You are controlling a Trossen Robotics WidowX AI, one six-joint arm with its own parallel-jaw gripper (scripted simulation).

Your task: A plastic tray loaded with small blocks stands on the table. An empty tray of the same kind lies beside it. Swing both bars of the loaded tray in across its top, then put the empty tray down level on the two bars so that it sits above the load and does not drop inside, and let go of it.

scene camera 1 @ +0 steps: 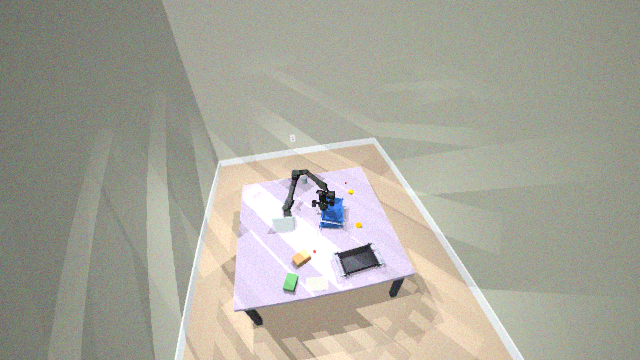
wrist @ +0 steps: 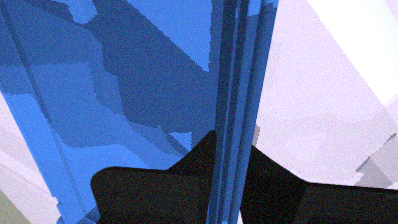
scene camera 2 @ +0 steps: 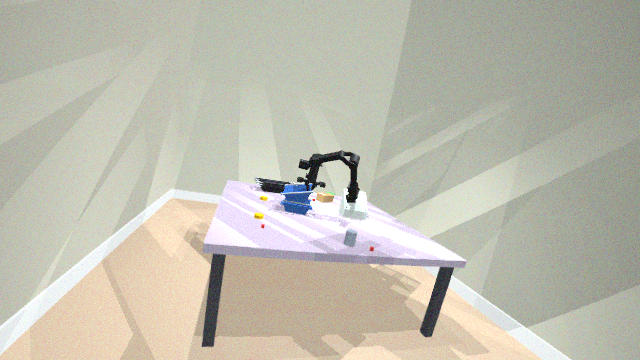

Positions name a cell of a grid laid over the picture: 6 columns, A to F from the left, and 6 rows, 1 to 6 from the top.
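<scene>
You'd see the gripper (wrist: D4) here, and there's a blue tray (wrist: B3) as well.
</scene>
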